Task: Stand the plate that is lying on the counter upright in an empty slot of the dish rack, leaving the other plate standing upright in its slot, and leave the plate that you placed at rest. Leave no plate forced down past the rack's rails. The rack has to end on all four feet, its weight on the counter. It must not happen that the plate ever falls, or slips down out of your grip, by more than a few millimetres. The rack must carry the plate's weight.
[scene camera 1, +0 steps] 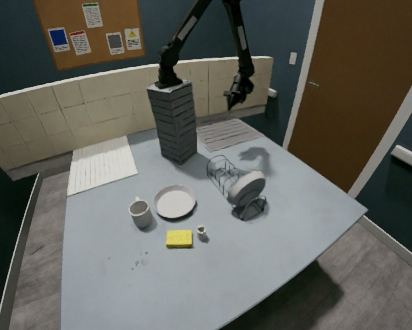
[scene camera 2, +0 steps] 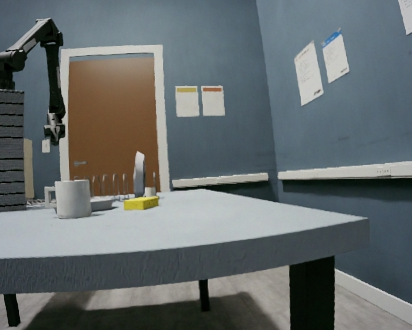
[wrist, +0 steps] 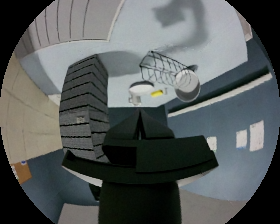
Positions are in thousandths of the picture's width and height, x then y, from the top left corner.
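The gripper (wrist: 502, 498) shares the scene with a white ribbed mat (scene camera 1: 232, 502).
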